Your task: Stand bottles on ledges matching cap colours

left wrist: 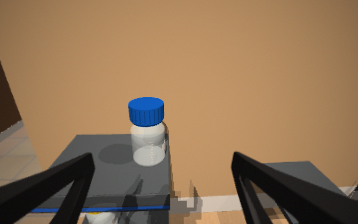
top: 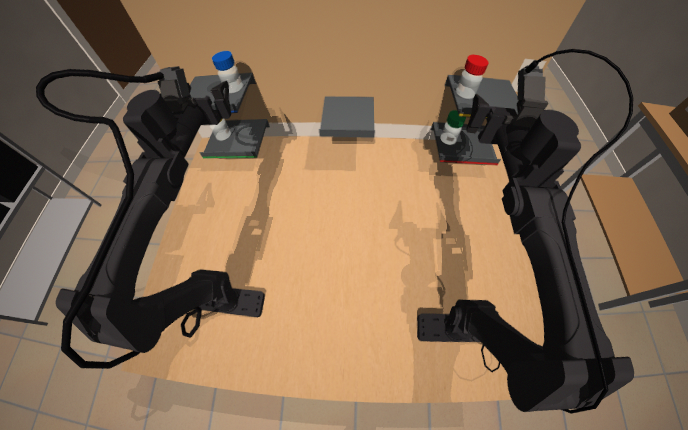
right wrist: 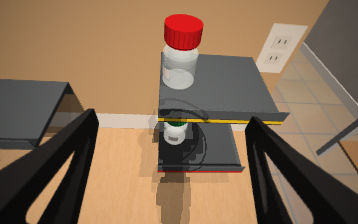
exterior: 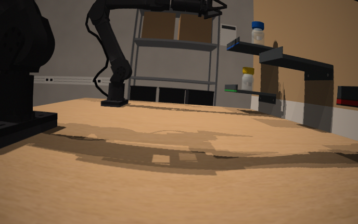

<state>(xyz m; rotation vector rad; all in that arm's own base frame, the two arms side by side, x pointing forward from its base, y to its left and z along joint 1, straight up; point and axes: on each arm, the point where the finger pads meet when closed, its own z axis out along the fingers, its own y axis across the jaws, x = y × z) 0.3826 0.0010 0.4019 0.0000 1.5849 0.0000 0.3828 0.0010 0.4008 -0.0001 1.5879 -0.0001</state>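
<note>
Now: left hand 15 cm short of the yellow-capped bottle, 15 cm to the right of it and 27 cm above it. Also, from my left hand: blue-capped bottle 16 cm ahead, 4 cm to the left, 8 cm below; green-capped bottle 21 cm ahead, 63 cm to the right, 27 cm below; red-capped bottle 20 cm ahead, 63 cm to the right, 8 cm below.
</note>
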